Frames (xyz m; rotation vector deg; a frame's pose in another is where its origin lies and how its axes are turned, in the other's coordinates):
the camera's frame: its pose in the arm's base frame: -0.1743 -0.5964 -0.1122 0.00 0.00 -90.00
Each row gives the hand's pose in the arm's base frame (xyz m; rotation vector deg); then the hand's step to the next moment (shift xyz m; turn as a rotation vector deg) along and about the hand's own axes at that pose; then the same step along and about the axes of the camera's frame.
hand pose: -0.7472 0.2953 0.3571 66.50 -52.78 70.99
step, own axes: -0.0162 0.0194 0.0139 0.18 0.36 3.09
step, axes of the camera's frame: 0.0179 -0.0203 -0.0100 2.99 -0.10 0.86
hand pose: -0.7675 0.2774 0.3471 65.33 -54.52 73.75
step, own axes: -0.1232 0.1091 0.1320 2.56 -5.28 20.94
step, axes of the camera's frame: 0.1618 -0.1080 -0.0817 19.54 7.11 6.37
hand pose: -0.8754 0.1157 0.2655 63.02 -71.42 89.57
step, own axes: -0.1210 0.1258 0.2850 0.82 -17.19 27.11
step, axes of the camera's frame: 0.3106 -0.0499 -0.1129 23.85 19.76 8.47
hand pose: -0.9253 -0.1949 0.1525 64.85 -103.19 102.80
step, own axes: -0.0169 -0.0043 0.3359 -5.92 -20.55 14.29
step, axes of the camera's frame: 0.3141 0.1078 -0.0537 9.34 22.78 7.44
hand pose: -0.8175 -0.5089 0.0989 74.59 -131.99 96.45
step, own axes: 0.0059 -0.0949 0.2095 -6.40 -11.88 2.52
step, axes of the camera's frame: 0.1768 0.1468 -0.0115 -0.95 12.59 5.40
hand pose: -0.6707 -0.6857 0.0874 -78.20 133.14 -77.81
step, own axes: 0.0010 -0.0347 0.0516 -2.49 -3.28 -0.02
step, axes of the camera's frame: 0.0400 0.0474 -0.0042 -1.26 3.54 1.69
